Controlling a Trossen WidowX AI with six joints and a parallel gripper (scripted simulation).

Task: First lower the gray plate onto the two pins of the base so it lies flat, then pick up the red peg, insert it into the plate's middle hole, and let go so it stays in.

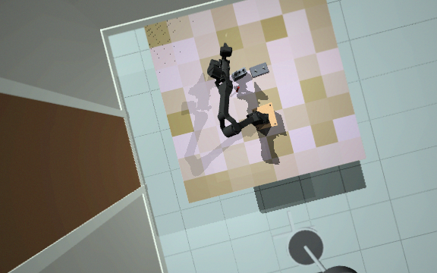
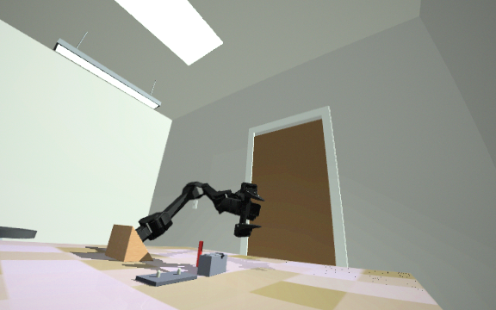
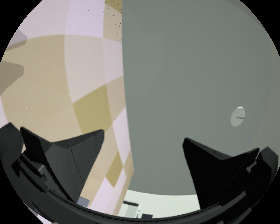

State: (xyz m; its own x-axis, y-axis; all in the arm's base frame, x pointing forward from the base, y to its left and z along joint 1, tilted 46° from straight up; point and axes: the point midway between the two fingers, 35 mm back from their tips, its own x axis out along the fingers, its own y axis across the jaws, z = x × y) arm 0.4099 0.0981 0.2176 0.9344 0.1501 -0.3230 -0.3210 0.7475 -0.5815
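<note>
Now: gripper tip 100 mm past the gray plate, 100 mm to the left of it and 140 mm above it. From my gripper tip the other things lie so: red peg: 200 mm behind, 70 mm to the right, 140 mm below; pin base: 80 mm behind, 250 mm to the right, 170 mm below.
</note>
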